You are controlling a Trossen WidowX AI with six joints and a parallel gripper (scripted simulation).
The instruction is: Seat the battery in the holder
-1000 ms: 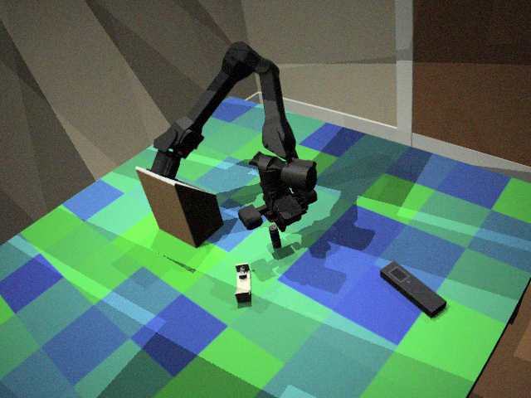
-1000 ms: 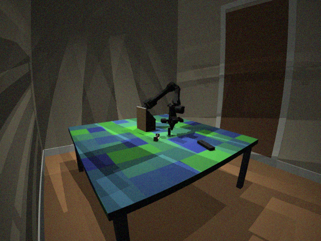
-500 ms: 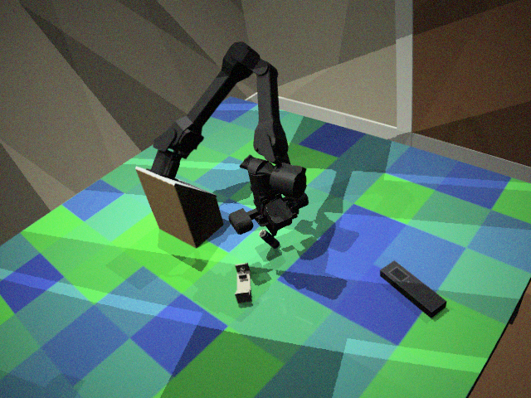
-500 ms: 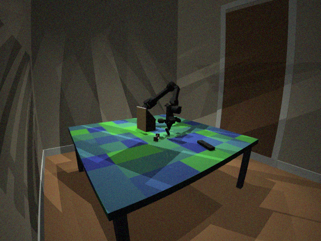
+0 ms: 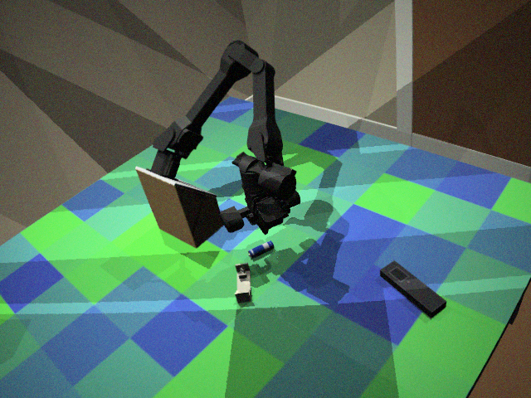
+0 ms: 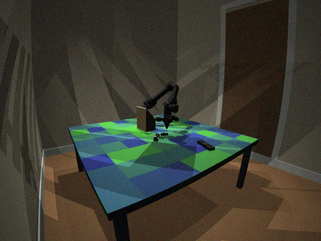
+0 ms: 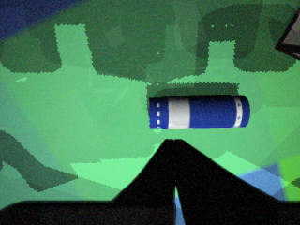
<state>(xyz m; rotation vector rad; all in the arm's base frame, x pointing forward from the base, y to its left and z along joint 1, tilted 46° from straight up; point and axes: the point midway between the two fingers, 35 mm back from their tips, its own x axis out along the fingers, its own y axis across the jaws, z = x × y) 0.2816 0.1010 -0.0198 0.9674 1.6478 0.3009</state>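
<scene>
The battery is 1 cm behind my gripper tip, 2 cm to the right of it and 4 cm below it. Also, from my gripper tip: black bar 37 cm ahead, 6 cm to the left, 4 cm below.
</scene>
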